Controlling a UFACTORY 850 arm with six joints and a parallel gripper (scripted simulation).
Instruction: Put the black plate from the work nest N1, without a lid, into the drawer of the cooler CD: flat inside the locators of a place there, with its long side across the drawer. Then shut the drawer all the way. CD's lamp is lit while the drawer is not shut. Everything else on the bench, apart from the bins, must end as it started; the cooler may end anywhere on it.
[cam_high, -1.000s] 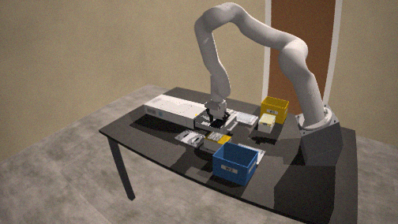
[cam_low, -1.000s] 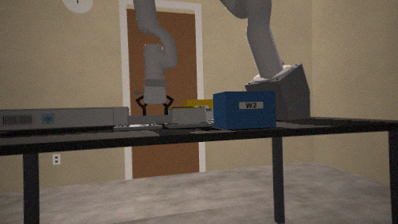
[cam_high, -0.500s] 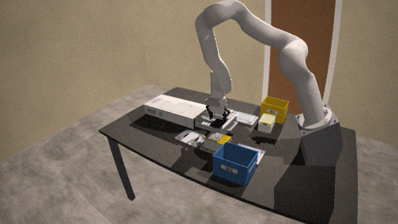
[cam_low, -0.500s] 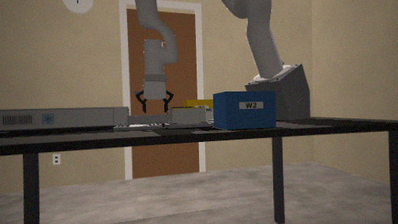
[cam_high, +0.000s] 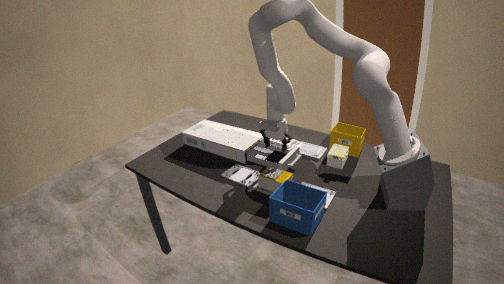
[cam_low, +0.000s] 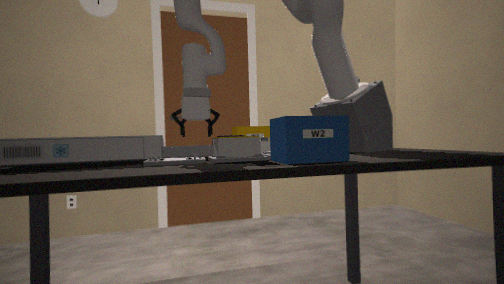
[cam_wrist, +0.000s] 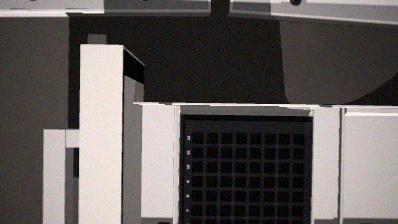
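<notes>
Right now the drawer is 30 mm ahead of my hand and 50 mm below it. From my hand the other things lie so: cooler CD: 190 mm ahead, 10 mm to the left, 40 mm below; black plate: 60 mm below; work nest N1: 70 mm ahead, 190 mm to the left, 80 mm below.
</notes>
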